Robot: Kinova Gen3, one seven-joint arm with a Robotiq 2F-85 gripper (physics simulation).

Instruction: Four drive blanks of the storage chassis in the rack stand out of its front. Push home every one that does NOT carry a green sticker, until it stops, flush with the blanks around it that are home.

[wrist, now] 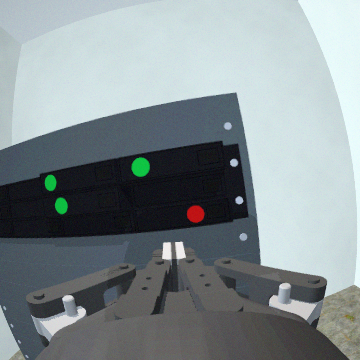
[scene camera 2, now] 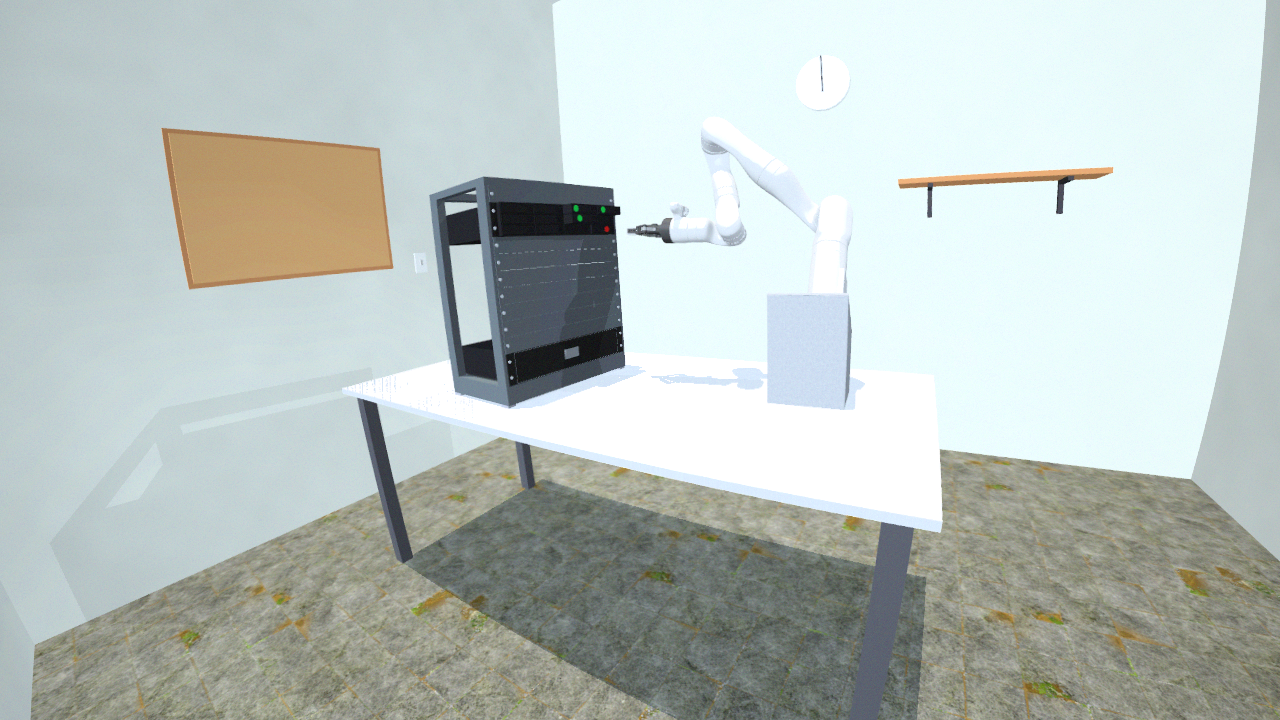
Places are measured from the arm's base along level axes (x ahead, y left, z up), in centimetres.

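Where they show: gripper, fingertip midpoint: (wrist: pixel 173 254) (scene camera 2: pixel 627 231); arm's base, origin of the base link: (scene camera 2: pixel 824 307).
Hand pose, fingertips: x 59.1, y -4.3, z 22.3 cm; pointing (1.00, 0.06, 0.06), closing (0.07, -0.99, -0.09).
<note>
Things, the pixels of their centre, and the offset from my fingertips. "pt": a spot on its surface instead. Level surfaces: height alone.
- storage chassis, surface spot: (scene camera 2: pixel 534 219) pt dx +12.9, dy +26.5, dz +4.3 cm
- top right blank, body centre: (wrist: pixel 177 166) (scene camera 2: pixel 595 212) dx +12.4, dy -1.0, dz +7.3 cm
- plain middle right blank, body centre: (wrist: pixel 183 188) dx +15.8, dy -1.3, dz +4.4 cm
- bottom right blank, body centre: (wrist: pixel 186 209) (scene camera 2: pixel 590 230) dx +15.4, dy -1.3, dz +1.6 cm
- white table, its level: dz -46.3 cm
The storage chassis (scene camera 2: pixel 534 219) sits near the top of the grey rack (scene camera 2: pixel 494 300) (wrist: pixel 200 117). In the wrist view, the top right blank (wrist: pixel 175 159) (scene camera 2: pixel 614 211) carries a green sticker and stands out. The top blank left of it (wrist: pixel 82 177) and the blank below that one (wrist: pixel 92 200) carry green stickers and also look proud. The plain middle right blank (wrist: pixel 167 193) sits back. The bottom right blank (wrist: pixel 162 219) has a red sticker and looks about flush; a small step cannot be judged. My gripper (scene camera 2: pixel 630 231) (wrist: pixel 173 254) is shut and empty, in front of the rack and apart from it, below the red-stickered blank in the wrist view.
The rack stands on a white table (scene camera 2: pixel 716 447). Grey filler panels (scene camera 2: pixel 554 286) lie below the chassis, with a black unit (scene camera 2: pixel 537 360) at the bottom. The arm's grey pedestal (scene camera 2: pixel 805 349) stands on the table right of the rack. Walls are behind.
</note>
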